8 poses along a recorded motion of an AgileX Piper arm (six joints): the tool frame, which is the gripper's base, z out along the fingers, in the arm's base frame.
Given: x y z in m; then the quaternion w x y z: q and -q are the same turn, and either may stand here.
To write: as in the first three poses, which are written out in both.
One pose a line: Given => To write
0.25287, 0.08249, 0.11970, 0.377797, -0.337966, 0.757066, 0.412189 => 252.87, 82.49, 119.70, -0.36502, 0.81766, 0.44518, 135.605
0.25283, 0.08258, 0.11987, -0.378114, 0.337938, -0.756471, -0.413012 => 252.83, 82.58, 119.87, -0.36504, 0.81714, 0.44613, 135.566
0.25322, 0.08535, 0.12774, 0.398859, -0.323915, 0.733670, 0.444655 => 253.22, 85.35, 127.74, -0.35323, 0.80007, 0.48490, 132.986
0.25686, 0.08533, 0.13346, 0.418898, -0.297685, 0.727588, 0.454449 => 256.86, 85.33, 133.46, -0.32783, 0.80128, 0.50048, 130.470
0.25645, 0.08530, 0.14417, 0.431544, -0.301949, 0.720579, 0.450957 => 256.45, 85.30, 144.17, -0.33472, 0.79879, 0.49990, 128.869
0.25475, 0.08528, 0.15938, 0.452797, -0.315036, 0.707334, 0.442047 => 254.75, 85.28, 159.38, -0.35333, 0.79332, 0.49578, 126.153
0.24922, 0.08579, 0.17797, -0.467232, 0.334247, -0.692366, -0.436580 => 249.22, 85.79, 177.97, -0.37805, 0.78310, 0.49379, 124.290
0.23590, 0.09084, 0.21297, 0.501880, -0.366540, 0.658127, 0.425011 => 235.90, 90.84, 212.97, -0.42378, 0.76090, 0.49138, 119.751
